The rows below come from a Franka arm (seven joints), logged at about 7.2 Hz.
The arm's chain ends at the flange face. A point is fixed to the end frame.
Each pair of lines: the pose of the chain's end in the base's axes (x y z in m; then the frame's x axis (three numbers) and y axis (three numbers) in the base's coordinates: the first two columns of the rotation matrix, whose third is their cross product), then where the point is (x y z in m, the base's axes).
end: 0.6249, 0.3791, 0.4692, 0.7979, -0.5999, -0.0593, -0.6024, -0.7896, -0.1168
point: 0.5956 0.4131 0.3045
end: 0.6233, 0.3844, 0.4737, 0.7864, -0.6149, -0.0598, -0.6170, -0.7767, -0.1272
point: 0.5957 0.4204 0.3091
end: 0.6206, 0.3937, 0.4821, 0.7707, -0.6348, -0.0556, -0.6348, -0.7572, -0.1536
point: 0.5973 0.4334 0.3177
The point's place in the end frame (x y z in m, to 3 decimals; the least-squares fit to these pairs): -0.034 0.010 0.167
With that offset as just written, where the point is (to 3 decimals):
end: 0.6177, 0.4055, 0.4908, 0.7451, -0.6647, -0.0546, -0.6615, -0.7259, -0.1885
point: 0.600 0.450 0.327
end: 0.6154, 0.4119, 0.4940, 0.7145, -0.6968, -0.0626, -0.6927, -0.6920, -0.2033
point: 0.601 0.460 0.331
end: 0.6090, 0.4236, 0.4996, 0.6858, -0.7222, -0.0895, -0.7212, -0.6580, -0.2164
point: 0.595 0.477 0.338
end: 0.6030, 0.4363, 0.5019, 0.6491, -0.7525, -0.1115, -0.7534, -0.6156, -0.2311
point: 0.591 0.495 0.342
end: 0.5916, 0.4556, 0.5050, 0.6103, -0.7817, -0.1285, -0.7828, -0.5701, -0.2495
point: 0.583 0.519 0.347
